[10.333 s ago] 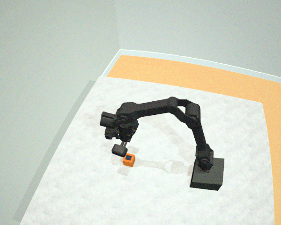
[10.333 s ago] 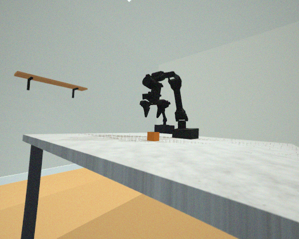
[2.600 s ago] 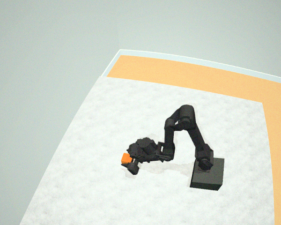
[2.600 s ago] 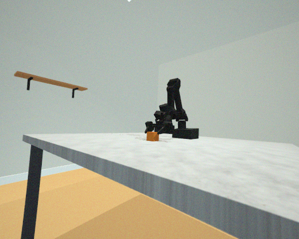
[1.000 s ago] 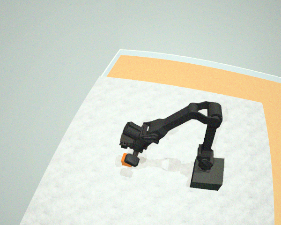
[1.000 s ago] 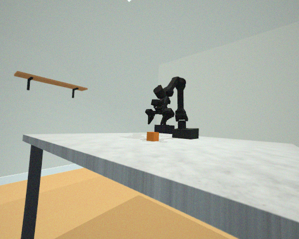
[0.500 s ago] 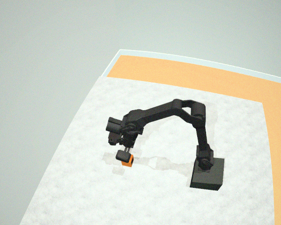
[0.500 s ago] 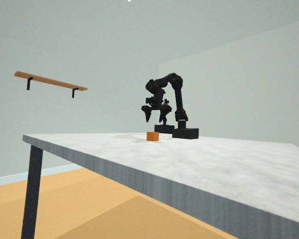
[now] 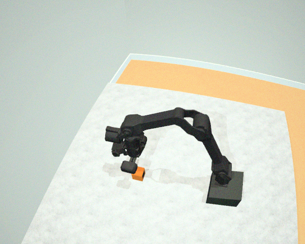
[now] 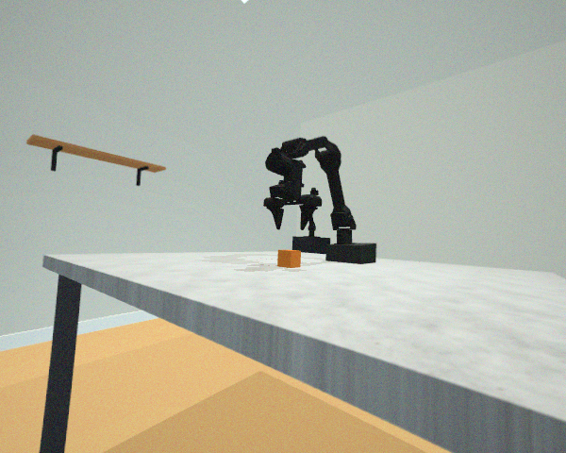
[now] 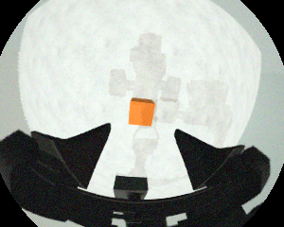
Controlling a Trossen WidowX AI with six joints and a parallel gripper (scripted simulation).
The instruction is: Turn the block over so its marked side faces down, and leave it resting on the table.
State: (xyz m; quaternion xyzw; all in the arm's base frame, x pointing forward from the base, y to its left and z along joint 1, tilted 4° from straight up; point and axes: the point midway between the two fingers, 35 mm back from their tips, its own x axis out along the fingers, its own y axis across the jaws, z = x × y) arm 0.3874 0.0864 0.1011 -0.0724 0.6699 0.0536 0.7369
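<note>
The orange block lies 9 cm below my gripper tip and 1 cm behind it.
</note>
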